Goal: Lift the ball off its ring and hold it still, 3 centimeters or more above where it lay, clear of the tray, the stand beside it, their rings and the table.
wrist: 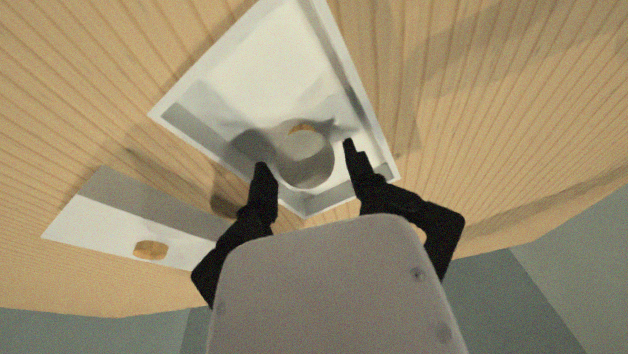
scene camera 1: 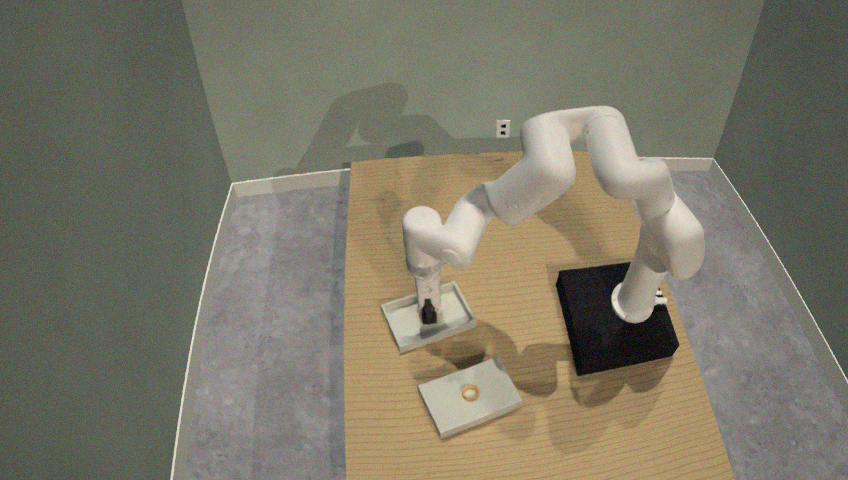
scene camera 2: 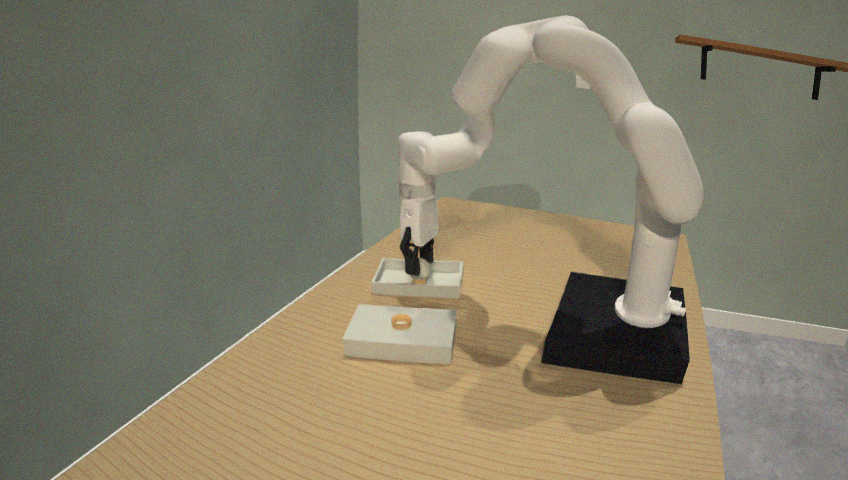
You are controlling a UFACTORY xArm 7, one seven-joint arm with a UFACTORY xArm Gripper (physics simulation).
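Places are measured from the arm's base along level axes (x left, y ahead, z down), in metres.
Pixels of known places: gripper, fingertip midpoint: (wrist: 307, 162) (scene camera 1: 428, 310) (scene camera 2: 419, 268); arm's base, link origin: (scene camera 1: 632, 302) (scene camera 2: 642, 311).
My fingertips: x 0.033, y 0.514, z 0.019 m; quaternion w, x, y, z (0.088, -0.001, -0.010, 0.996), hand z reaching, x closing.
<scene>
For each thing: its middle in the pictures, then the offset to it from my fingertips. "*": a spot on its surface instead. Level surfaces: height alone.
- pale grey ball, body centre: (wrist: 305, 160) (scene camera 2: 419, 268) dx +0.001, dy +0.001, dz +0.002 m
- grey tray, body centre: (wrist: 303, 144) (scene camera 2: 419, 277) (scene camera 1: 428, 316) dx +0.001, dy +0.001, dz +0.023 m
- empty orange ring, surface spot: (scene camera 2: 401, 326) (wrist: 146, 255) (scene camera 1: 475, 398) * dx +0.232, dy -0.125, dz -0.007 m
- wooden table, surface height: dz +0.037 m
The pale grey ball (scene camera 2: 424, 270) (wrist: 306, 162) sits on its orange ring (scene camera 2: 419, 281) (wrist: 301, 127) inside the grey tray (scene camera 1: 440, 339) (scene camera 2: 441, 290) (wrist: 260, 65). The ring is mostly hidden by the ball. My gripper (scene camera 1: 428, 318) (scene camera 2: 420, 267) (wrist: 307, 162) points down over the tray with its black fingers partly open. The fingers stand on either side of the ball, and in the wrist view gaps show between it and both fingertips. In scene camera 1 the gripper hides the ball.
The flat grey stand (scene camera 1: 443, 413) (scene camera 2: 398, 350) (wrist: 95, 220) lies beside the tray, with an empty orange ring (scene camera 1: 470, 400) (scene camera 2: 401, 326) (wrist: 150, 251) on top. The arm's black base block (scene camera 1: 598, 350) (scene camera 2: 606, 365) is at the right of the wooden table (scene camera 1: 380, 440) (scene camera 2: 333, 416).
</scene>
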